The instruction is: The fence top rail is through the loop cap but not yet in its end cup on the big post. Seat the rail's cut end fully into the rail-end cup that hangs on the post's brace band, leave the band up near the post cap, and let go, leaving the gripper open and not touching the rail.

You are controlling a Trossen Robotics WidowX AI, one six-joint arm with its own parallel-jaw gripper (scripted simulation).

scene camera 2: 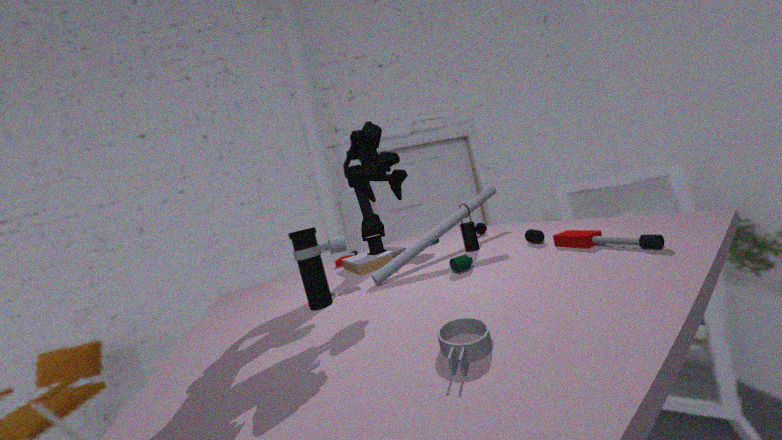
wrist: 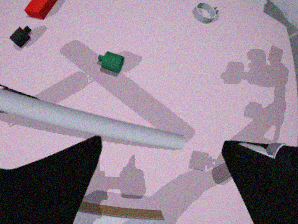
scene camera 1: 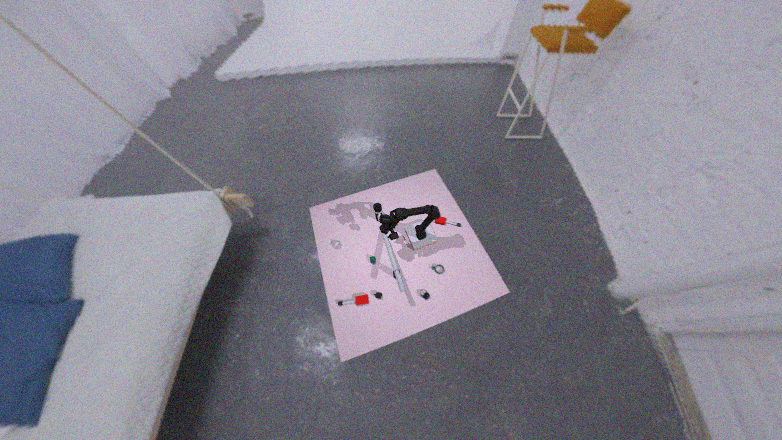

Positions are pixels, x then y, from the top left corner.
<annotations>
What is the gripper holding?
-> Nothing.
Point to a red-headed tool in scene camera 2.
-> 584, 239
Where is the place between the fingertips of the gripper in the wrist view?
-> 164, 145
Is the gripper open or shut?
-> Open.
</annotations>
